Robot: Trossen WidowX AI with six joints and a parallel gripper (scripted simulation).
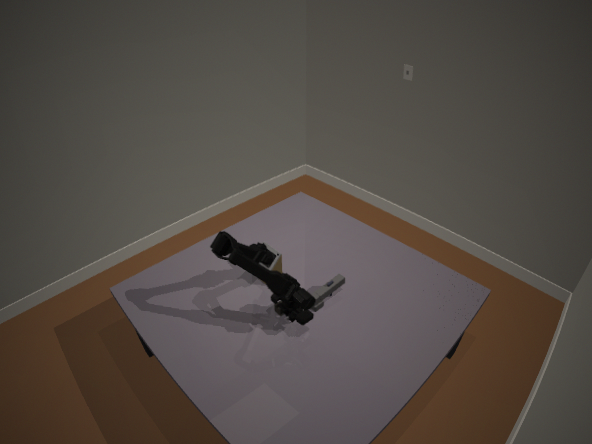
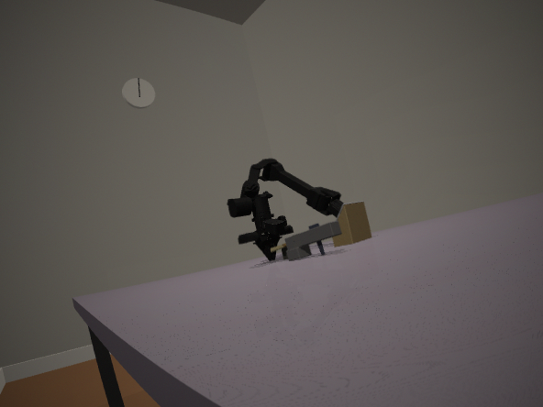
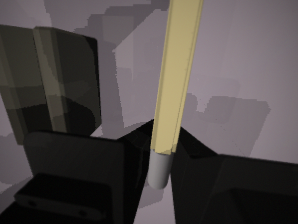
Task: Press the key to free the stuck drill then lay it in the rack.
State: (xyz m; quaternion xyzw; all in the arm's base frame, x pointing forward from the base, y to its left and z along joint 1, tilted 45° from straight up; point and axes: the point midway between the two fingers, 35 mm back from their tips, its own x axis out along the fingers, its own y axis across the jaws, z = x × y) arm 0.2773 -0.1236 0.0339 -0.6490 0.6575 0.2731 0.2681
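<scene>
Now: the drill 40 mm to the left of my gripper tip and 40 mm above it. Round my gripper tip: grey block 190 mm to the left, 40 mm above; olive block 70 mm behind, 20 mm to the left, 10 mm above; blue key 210 mm to the left, 50 mm above.
</scene>
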